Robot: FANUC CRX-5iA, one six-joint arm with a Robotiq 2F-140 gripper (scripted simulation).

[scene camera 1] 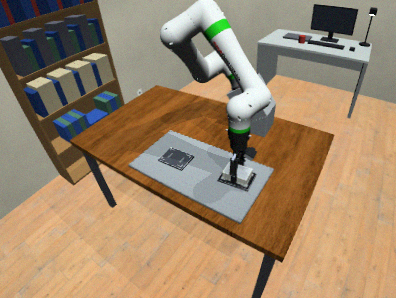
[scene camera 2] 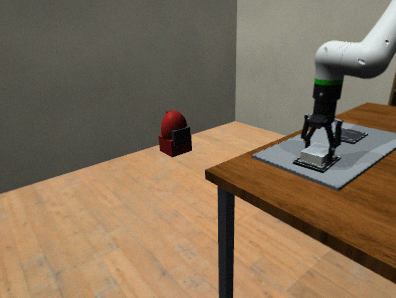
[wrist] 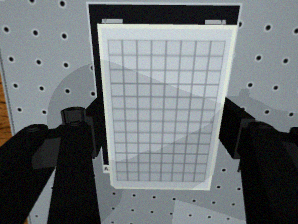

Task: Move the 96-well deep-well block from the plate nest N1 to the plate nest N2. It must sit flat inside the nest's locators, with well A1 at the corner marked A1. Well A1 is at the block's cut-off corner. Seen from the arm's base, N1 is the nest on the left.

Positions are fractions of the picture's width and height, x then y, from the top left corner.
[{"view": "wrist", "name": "gripper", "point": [0.54,0.46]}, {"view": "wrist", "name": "white 96-well deep-well block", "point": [0.55,0.39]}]
